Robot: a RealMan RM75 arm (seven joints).
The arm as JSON. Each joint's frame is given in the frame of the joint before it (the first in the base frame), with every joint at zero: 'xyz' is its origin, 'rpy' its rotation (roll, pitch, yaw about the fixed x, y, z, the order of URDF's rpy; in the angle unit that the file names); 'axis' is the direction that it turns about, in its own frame. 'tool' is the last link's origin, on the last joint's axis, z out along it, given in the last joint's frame.
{
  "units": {
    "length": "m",
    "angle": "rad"
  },
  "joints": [
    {
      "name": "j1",
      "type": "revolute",
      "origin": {
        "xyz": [
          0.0,
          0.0,
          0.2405
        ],
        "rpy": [
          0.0,
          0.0,
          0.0
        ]
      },
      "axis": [
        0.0,
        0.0,
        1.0
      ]
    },
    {
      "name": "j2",
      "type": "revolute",
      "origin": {
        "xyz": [
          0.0,
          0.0,
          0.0
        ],
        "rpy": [
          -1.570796,
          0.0,
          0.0
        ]
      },
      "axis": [
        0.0,
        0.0,
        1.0
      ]
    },
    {
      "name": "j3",
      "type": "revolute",
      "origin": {
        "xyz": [
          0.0,
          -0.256,
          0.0
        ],
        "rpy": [
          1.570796,
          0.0,
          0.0
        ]
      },
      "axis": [
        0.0,
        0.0,
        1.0
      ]
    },
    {
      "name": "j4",
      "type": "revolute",
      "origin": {
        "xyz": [
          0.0,
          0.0,
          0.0
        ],
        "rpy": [
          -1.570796,
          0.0,
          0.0
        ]
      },
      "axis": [
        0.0,
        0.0,
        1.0
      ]
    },
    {
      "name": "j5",
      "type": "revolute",
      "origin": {
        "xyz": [
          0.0,
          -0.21,
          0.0
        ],
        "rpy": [
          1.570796,
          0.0,
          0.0
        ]
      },
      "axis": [
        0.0,
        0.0,
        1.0
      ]
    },
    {
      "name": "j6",
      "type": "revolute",
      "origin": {
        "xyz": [
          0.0,
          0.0,
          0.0
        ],
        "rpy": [
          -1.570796,
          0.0,
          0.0
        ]
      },
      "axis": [
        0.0,
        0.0,
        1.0
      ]
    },
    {
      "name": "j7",
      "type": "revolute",
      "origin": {
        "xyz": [
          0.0,
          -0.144,
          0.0
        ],
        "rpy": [
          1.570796,
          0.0,
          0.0
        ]
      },
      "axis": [
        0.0,
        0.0,
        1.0
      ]
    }
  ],
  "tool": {
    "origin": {
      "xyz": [
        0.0,
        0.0,
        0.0
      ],
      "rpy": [
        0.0,
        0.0,
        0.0
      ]
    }
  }
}
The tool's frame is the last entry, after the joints.
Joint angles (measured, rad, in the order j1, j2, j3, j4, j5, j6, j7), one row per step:
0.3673, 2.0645, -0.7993, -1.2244, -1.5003, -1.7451, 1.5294
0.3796, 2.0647, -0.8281, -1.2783, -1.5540, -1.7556, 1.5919
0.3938, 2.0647, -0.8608, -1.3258, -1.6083, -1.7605, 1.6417
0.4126, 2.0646, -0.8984, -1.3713, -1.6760, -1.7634, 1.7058
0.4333, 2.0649, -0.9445, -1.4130, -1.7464, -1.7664, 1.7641
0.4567, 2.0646, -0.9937, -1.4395, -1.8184, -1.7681, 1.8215
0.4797, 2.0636, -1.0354, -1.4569, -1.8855, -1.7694, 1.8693
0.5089, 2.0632, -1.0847, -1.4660, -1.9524, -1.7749, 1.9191
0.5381, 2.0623, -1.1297, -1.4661, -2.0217, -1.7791, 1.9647
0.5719, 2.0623, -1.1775, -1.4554, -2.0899, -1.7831, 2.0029
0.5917, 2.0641, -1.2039, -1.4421, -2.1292, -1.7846, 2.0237
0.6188, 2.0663, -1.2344, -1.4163, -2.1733, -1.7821, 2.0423
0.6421, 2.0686, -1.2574, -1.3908, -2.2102, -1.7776, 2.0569
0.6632, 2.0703, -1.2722, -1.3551, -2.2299, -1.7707, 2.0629
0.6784, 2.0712, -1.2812, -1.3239, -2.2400, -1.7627, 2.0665
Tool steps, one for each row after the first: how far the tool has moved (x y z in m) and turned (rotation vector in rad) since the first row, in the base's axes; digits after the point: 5 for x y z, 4 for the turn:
-0.00928, -0.00009, -0.00511, -0.0569, -0.0616, 0.0022
-0.01792, 0.00059, -0.01112, -0.1021, -0.1276, 0.0053
-0.02613, 0.00206, -0.01873, -0.1548, -0.2024, -0.0068
-0.03437, 0.00321, -0.02797, -0.2039, -0.2843, -0.0153
-0.04072, 0.00480, -0.03850, -0.2538, -0.3648, -0.0318
-0.04506, 0.00669, -0.04727, -0.2903, -0.4391, -0.0502
-0.05035, 0.00815, -0.05785, -0.3335, -0.5171, -0.0644
-0.05319, 0.01016, -0.06757, -0.3691, -0.5957, -0.0863
-0.05595, 0.01232, -0.07827, -0.4027, -0.6770, -0.1021
-0.05663, 0.01353, -0.08506, -0.4234, -0.7219, -0.1145
-0.05732, 0.01580, -0.09367, -0.4460, -0.7735, -0.1261
-0.05741, 0.01809, -0.10069, -0.4622, -0.8153, -0.1382
-0.05693, 0.02027, -0.10728, -0.4820, -0.8385, -0.1466
-0.05615, 0.02205, -0.11227, -0.4977, -0.8502, -0.1548

